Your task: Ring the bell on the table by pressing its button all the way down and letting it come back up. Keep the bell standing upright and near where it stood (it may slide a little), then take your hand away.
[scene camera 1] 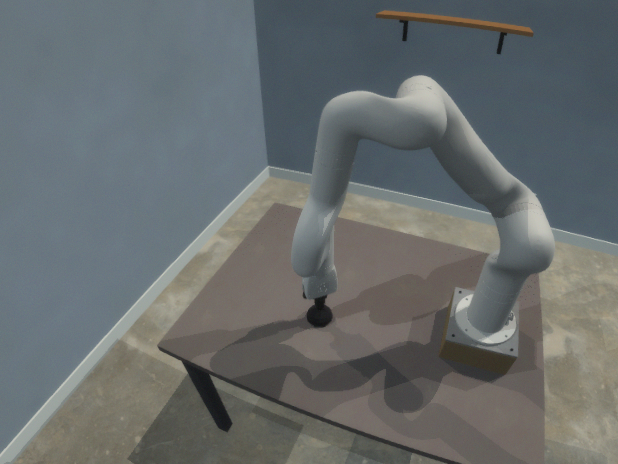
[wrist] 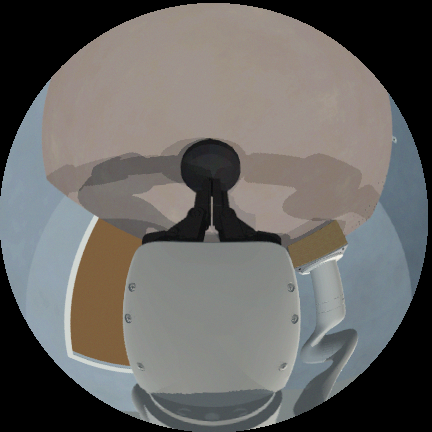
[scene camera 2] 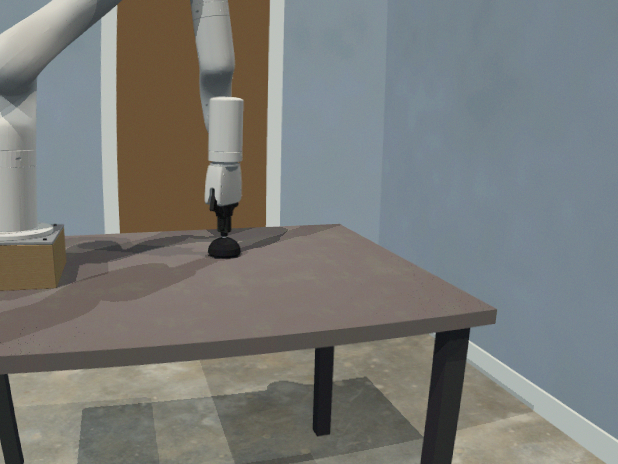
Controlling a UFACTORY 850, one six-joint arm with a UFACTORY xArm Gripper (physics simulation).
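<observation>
The bell, a black dome (scene camera 1: 319, 316) (scene camera 2: 224, 248) (wrist: 210, 162), stands upright on the table (scene camera 1: 280, 250) (scene camera 2: 300, 295) (wrist: 215, 75). My gripper (scene camera 2: 224, 233) (wrist: 211, 189) is shut with nothing between its fingers and points down right over the dome's top. In the second scene view a small light spot, part of the button, shows between the fingertips and the dome; the tips are at or very close to it. In the wrist view the fingertips cover the button, so I cannot tell how far down it is.
The arm's base sits on a wooden block (scene camera 1: 477, 357) (scene camera 2: 30, 266) (wrist: 318, 243) on the table. A wooden wall shelf (scene camera 1: 455, 22) hangs on the far wall. A brown door (scene camera 2: 165, 115) (wrist: 102, 295) stands behind the table.
</observation>
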